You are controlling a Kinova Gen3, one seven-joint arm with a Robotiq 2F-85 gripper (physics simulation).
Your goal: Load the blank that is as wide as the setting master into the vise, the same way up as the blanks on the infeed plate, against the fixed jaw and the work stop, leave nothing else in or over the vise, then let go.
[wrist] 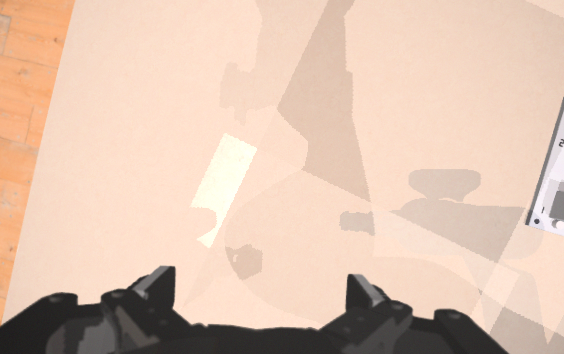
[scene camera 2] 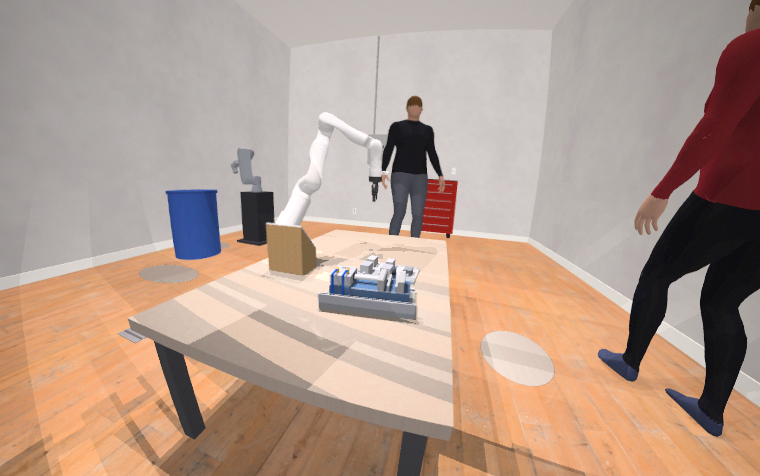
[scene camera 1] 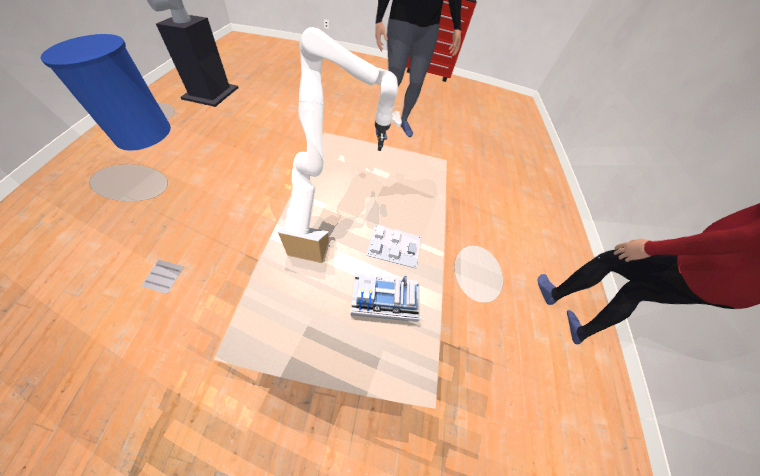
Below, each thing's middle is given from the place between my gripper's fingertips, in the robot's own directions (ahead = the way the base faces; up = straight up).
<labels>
My gripper is now 22 cm short of the infeed plate (scene camera 1: 405, 238), 39 cm to the left of it and 28 cm above it. From my hand the other things lie so: blue vise bed (scene camera 2: 361, 284) 23 cm ahead, 66 cm to the right, 24 cm below.
</labels>
